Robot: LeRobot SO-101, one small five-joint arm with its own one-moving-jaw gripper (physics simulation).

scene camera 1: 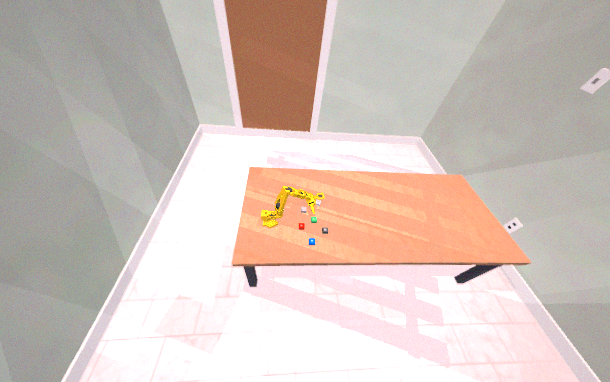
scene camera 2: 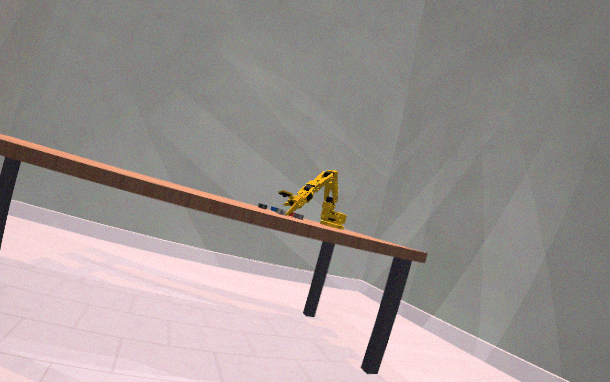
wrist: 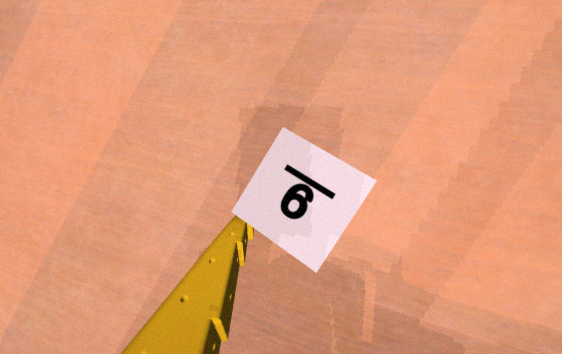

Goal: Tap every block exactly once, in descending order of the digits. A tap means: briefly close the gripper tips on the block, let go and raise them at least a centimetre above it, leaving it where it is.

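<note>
My gripper (scene camera 1: 319,204) (scene camera 2: 284,203) is fully open and empty, low over the table. In the wrist view its fixed jaw (wrist: 215,280) shows; the moving jaw is out of the picture. A white block (scene camera 1: 318,203) (wrist: 305,200) lies just past the fixed jaw's tip, which meets its near left corner in that view. Its digit looks like a 6 under a bar; with the bar as underline it reads 9. Another pale block (scene camera 1: 303,210), a green block (scene camera 1: 314,219), a red block (scene camera 1: 301,226), a dark block (scene camera 1: 325,230) (scene camera 2: 262,206) and a blue block (scene camera 1: 312,241) (scene camera 2: 274,209) stand apart; their digits are too small to read.
The wooden table (scene camera 1: 400,215) (scene camera 2: 150,187) carries the yellow arm, whose base (scene camera 1: 269,220) (scene camera 2: 332,218) stands left of the blocks in scene camera 1. The pale block, green block and red block lie between the base and the dark block's side.
</note>
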